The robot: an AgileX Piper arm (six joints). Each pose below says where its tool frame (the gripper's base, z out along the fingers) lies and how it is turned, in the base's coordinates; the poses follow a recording.
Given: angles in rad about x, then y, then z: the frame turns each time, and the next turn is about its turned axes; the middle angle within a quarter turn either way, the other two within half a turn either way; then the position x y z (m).
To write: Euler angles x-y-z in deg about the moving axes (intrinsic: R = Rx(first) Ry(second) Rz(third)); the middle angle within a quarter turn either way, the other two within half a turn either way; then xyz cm. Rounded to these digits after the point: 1 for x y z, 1 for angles.
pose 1, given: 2.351 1.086 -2.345 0.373 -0.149 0.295
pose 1, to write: 134.7 62.2 -134.4 37.3 -14.9 29.5
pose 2, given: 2.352 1.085 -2.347 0.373 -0.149 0.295
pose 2, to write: 134.8 62.2 -134.5 37.3 -14.9 29.5
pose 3, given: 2.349 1.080 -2.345 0.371 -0.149 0.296
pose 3, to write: 134.6 61.9 -134.4 37.1 -14.9 29.6
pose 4, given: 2.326 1.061 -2.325 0.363 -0.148 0.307
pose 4, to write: 133.3 60.8 -133.2 36.3 -14.8 30.7
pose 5, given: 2.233 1.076 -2.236 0.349 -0.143 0.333
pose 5, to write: 127.9 61.7 -128.1 34.9 -14.3 33.3
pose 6, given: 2.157 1.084 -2.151 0.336 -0.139 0.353
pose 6, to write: 123.6 62.1 -123.2 33.6 -13.9 35.3
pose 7, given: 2.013 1.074 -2.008 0.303 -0.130 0.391
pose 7, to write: 115.3 61.5 -115.0 30.3 -13.0 39.1
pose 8, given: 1.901 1.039 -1.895 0.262 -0.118 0.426
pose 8, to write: 108.9 59.5 -108.6 26.2 -11.8 42.6
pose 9, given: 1.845 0.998 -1.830 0.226 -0.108 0.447
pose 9, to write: 105.7 57.2 -104.9 22.6 -10.8 44.7
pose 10, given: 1.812 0.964 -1.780 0.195 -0.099 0.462
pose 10, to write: 103.8 55.2 -102.0 19.5 -9.9 46.2
